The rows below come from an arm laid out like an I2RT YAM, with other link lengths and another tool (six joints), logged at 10 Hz.
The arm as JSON. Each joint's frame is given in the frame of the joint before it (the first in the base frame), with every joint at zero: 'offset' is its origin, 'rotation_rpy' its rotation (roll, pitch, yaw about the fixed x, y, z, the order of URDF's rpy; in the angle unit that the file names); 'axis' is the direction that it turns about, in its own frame. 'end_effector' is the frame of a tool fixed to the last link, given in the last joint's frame.
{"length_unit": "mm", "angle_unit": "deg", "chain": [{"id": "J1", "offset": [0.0, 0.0, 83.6], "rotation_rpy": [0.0, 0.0, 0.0], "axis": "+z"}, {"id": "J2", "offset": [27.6, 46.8, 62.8], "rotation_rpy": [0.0, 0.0, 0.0], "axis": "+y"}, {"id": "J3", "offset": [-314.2, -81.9, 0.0], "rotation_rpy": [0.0, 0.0, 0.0], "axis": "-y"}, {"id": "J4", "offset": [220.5, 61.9, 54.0], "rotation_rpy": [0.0, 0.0, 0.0], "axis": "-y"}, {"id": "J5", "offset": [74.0, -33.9, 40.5], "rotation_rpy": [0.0, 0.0, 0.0], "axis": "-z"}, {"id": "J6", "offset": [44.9, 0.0, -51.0], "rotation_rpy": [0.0, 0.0, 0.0], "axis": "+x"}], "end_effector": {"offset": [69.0, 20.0, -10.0], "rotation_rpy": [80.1, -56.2, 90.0]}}
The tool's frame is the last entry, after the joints.
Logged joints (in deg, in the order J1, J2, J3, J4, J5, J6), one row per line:
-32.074, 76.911, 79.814, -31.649, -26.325, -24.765
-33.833, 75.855, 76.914, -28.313, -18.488, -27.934
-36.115, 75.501, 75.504, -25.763, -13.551, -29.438
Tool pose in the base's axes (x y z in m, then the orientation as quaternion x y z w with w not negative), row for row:
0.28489, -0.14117, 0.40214, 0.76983, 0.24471, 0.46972, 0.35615
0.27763, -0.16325, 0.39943, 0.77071, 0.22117, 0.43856, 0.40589
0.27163, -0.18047, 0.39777, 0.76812, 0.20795, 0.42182, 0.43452
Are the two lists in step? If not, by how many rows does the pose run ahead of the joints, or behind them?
The pose runs 1 row ahead of the joints: the pose in row i belongs to the joints in row i + 1.
